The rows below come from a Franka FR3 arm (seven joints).
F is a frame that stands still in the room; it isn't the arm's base.
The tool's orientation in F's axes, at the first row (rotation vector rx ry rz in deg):
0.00 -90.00 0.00
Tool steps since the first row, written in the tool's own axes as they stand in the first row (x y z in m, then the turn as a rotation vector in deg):
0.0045 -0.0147 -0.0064 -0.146 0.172 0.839
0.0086 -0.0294 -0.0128 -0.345 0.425 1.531
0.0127 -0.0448 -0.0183 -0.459 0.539 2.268
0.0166 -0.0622 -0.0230 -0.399 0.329 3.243
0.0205 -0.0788 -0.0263 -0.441 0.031 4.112
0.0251 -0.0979 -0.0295 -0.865 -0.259 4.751
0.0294 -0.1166 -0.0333 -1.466 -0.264 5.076
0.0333 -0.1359 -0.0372 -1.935 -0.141 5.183
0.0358 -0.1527 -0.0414 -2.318 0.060 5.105
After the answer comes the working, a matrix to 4 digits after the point.
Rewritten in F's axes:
0.0064 -0.0147 0.0045 -0.839 0.172 -0.146
0.0128 -0.0294 0.0086 -1.531 0.425 -0.345
0.0183 -0.0448 0.0127 -2.268 0.539 -0.459
0.0230 -0.0622 0.0166 -3.243 0.329 -0.399
0.0263 -0.0788 0.0205 -4.112 0.031 -0.441
0.0295 -0.0979 0.0251 -4.751 -0.259 -0.865
0.0333 -0.1166 0.0294 -5.076 -0.264 -1.466
0.0372 -0.1359 0.0333 -5.183 -0.141 -1.935
0.0414 -0.1527 0.0358 -5.105 0.060 -2.318

The tool's axes in the first row as the columns of a matrix, in F's axes (rounded; the answer above uses it unrounded):
0.0000 0.0000 -1.0000
0.0000 1.0000 0.0000
1.0000 0.0000 0.0000

